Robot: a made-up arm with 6 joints.
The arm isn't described. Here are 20 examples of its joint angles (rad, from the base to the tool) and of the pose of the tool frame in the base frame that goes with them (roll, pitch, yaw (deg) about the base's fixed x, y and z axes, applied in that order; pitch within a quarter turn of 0, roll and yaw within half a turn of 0; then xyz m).
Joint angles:
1: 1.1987 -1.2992 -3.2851 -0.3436 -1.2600 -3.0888
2: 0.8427 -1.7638 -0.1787 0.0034 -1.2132 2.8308
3: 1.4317 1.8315 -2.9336 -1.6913 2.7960 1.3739
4: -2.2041 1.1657 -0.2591 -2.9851 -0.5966 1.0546
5: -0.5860 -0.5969 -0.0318 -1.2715 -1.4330 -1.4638
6: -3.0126 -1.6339 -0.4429 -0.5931 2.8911 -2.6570
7: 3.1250 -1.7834 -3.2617 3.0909 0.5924 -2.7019
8: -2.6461 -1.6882 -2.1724 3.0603 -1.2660 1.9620
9: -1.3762 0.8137 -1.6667 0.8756 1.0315 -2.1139
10: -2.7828 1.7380 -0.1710 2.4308 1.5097 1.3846
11: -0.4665 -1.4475 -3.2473 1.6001 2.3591 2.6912
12: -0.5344 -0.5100 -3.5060 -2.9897 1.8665 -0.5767
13: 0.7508 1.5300 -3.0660 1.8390 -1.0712 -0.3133
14: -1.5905 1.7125 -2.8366 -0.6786 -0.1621 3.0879
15: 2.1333 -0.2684 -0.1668 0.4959 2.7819 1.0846
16: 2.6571 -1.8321 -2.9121 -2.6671 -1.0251 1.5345
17: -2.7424 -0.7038 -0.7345 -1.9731 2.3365 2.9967
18: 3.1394 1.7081 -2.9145 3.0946 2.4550 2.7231
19: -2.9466 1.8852 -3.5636 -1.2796 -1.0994 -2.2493
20: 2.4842 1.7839 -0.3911 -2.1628 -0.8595 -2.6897
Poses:
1: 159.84 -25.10 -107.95 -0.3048 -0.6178 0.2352
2: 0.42 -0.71 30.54 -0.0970 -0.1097 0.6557
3: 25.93 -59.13 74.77 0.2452 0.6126 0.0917
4: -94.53 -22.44 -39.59 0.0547 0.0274 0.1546
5: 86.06 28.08 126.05 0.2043 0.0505 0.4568
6: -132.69 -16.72 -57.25 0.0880 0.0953 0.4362
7: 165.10 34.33 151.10 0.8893 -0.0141 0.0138
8: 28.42 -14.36 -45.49 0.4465 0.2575 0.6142
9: 177.88 -41.21 12.17 0.1989 -0.7417 0.1421
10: 174.04 -40.47 -55.19 0.1980 -0.0236 -0.0383
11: -92.12 -26.27 -70.95 -0.5594 0.4902 0.3079
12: 172.71 -23.10 -171.85 -0.5636 0.3028 0.7259
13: -104.75 -11.85 -104.81 0.6523 0.3644 0.2604
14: -117.31 46.98 164.31 0.0689 -0.9022 0.1203
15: 34.59 29.25 -17.02 -0.0904 0.0003 0.3568
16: -34.18 26.02 -120.63 0.6133 -0.4191 0.3225
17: -68.18 2.31 -20.61 -0.2639 0.0752 0.7132
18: -10.54 28.10 -25.12 -0.7731 -0.0069 0.2982
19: -62.05 49.71 -173.22 -0.6142 -0.3012 0.2908
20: 72.45 4.97 9.54 -0.0440 -0.1626 0.0875
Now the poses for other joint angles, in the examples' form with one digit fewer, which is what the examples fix.
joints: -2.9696 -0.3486 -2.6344 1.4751 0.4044 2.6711
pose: -2.7 25.5 -111.3 0.052 0.058 1.229
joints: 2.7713 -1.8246 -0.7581 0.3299 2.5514 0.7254
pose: -170.5 4.2 133.5 0.089 -0.096 0.504
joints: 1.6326 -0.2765 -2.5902 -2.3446 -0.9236 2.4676
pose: 42.9 -54.1 -96.2 -0.141 0.105 1.014
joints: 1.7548 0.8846 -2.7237 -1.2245 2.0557 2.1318
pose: -126.8 -46.4 -75.0 0.038 0.745 0.599
